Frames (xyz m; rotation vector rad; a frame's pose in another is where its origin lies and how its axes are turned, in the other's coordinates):
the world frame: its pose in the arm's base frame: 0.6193 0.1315 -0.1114 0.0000 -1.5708 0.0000
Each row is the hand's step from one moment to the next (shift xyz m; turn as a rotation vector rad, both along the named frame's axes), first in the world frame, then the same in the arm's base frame.
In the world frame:
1: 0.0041 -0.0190 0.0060 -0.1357 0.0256 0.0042
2: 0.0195 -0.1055 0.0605 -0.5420 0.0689 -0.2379
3: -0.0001 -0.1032 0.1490 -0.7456 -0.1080 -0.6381
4: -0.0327 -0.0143 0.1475 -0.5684 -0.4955 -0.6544
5: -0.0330 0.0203 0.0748 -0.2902 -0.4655 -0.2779
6: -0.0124 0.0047 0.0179 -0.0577 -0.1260 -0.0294
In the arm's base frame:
1: -0.0060 -0.0190 0.0041 -0.0042 0.0256 -0.1357
2: -0.0605 -0.1055 0.0195 0.2379 0.0689 -0.5420
3: -0.1490 -0.1032 -0.0001 0.6381 -0.1080 -0.7456
4: -0.1475 -0.0143 -0.0327 0.6544 -0.4955 -0.5684
5: -0.0748 0.0203 -0.0330 0.2779 -0.4655 -0.2902
6: -0.0179 0.0047 -0.0124 0.0294 -0.1260 -0.0577

